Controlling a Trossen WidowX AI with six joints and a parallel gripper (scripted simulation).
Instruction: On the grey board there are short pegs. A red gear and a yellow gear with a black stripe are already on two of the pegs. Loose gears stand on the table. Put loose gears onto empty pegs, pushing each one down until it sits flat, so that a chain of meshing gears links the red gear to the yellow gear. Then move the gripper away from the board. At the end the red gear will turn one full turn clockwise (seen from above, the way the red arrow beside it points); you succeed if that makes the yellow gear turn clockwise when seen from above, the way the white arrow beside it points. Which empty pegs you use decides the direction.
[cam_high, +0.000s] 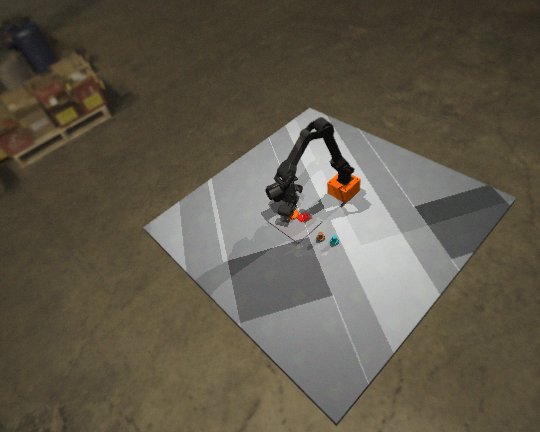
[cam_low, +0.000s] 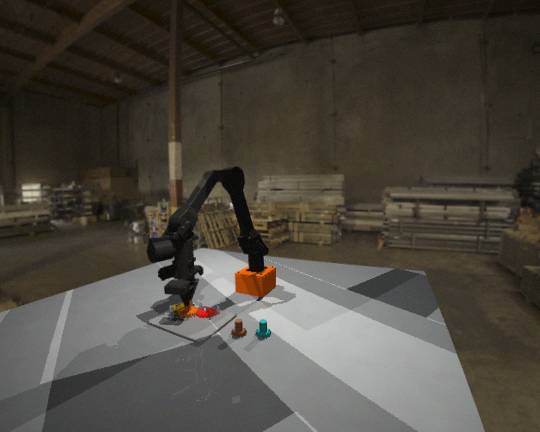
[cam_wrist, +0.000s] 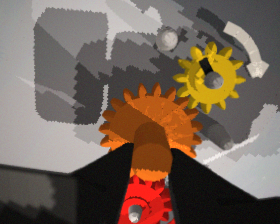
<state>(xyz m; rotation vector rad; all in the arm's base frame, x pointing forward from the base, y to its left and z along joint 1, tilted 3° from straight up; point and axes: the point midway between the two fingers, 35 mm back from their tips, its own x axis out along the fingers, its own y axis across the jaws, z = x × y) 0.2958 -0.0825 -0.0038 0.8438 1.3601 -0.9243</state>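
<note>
The orange gear lies 1 cm below my gripper tip. The rest, counted from my gripper tip: red gear (5 cm to the left, 2 cm below, 2 cm behind); then white arrow (7 cm to the right, 3 cm below, 2 cm behind); then yellow gear (5 cm to the right, 2 cm below, 1 cm behind).
</note>
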